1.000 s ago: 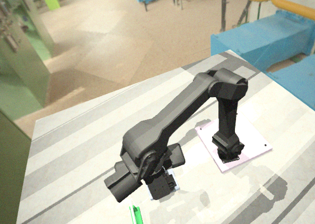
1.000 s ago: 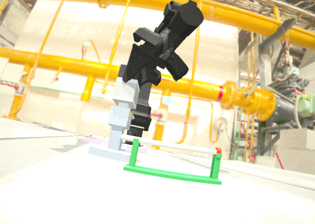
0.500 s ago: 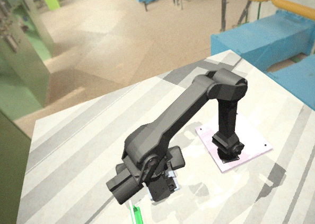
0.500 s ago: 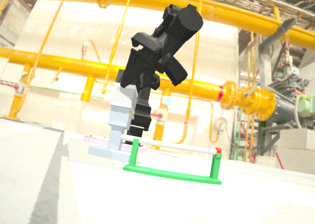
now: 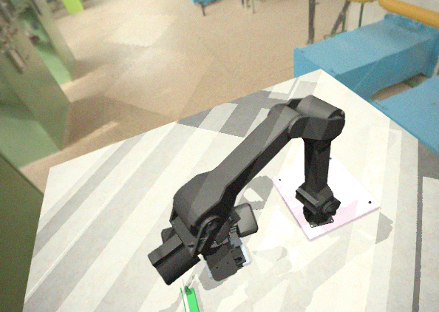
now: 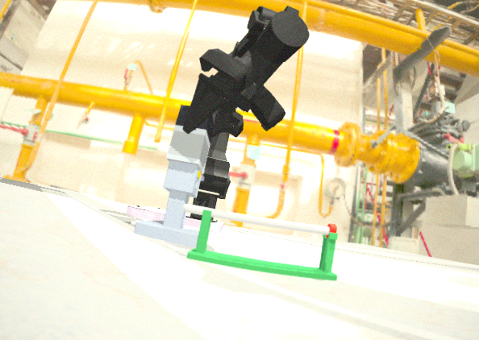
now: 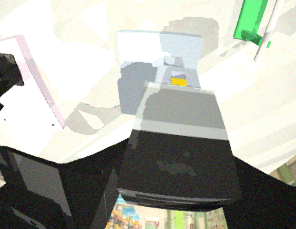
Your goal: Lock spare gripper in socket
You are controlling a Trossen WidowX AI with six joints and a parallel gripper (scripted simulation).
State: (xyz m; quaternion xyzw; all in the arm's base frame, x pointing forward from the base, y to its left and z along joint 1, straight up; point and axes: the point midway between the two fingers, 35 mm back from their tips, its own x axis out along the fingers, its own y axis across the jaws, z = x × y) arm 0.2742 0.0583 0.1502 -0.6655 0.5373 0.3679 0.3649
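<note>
Now: the spare gripper 1 cm to the left of my gripper tip and 1 cm below it. Round my gripper tip: green cradle: 8 cm ahead, 14 cm to the left, 12 cm below; grey mount: 1 cm behind, 1 cm to the left, 9 cm below.
</note>
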